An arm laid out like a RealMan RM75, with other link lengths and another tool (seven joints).
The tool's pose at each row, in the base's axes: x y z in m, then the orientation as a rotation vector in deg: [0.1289, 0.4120, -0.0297, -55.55, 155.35, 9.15]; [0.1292, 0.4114, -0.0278, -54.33, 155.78, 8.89]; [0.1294, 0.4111, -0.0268, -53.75, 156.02, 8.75]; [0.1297, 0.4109, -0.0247, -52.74, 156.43, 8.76]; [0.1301, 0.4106, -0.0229, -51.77, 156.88, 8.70]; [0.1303, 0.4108, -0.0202, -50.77, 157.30, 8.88]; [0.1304, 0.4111, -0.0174, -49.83, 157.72, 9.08]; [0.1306, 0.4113, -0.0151, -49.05, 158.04, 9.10]
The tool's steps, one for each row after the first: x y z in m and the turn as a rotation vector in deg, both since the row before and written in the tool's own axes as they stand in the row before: [-0.0004, -0.0006, -0.0019, 0.30, 0.04, 0.86]; [-0.0002, -0.0003, -0.0010, 0.14, 0.06, 0.42]; [-0.0007, -0.0003, -0.0020, 0.08, 0.05, 0.74]; [-0.0006, -0.0004, -0.0017, 0.11, 0.12, 0.72]; [-0.0010, 0.0001, -0.0025, -0.04, 0.05, 0.76]; [-0.0010, 0.0003, -0.0026, -0.07, 0.07, 0.72]; [-0.0009, 0.0001, -0.0021, 0.05, 0.06, 0.58]
